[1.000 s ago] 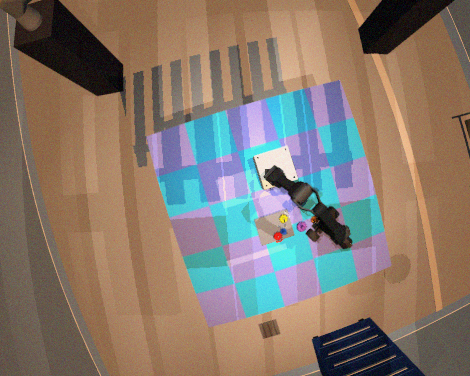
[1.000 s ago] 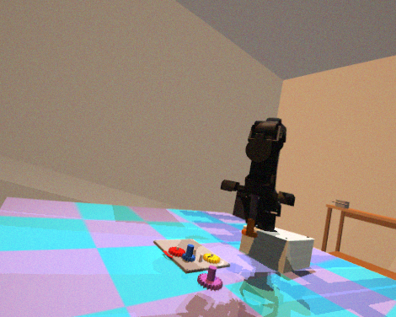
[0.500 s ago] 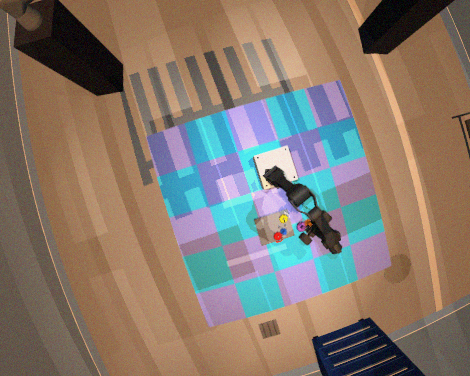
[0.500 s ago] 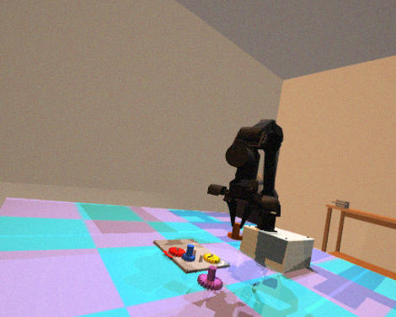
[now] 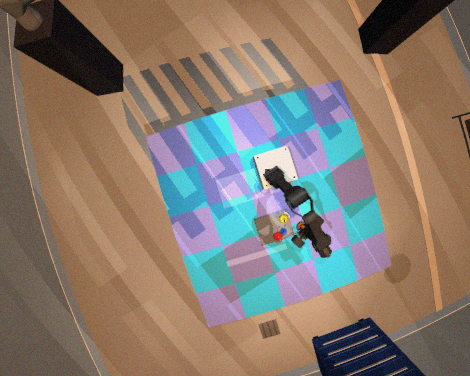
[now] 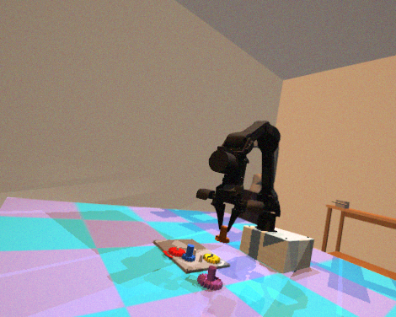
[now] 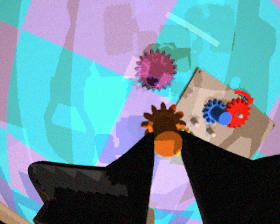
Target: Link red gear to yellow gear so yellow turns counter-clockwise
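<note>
My gripper tip is 100 mm above the blue gear, 80 mm to the left of it and 50 mm short of it. From my gripper tip the other things lie so: red gear 120 mm to the right, 110 mm below, 70 mm ahead; then orange gear 10 mm below; then yellow gear 110 mm below, 80 mm to the right, 30 mm behind.
</note>
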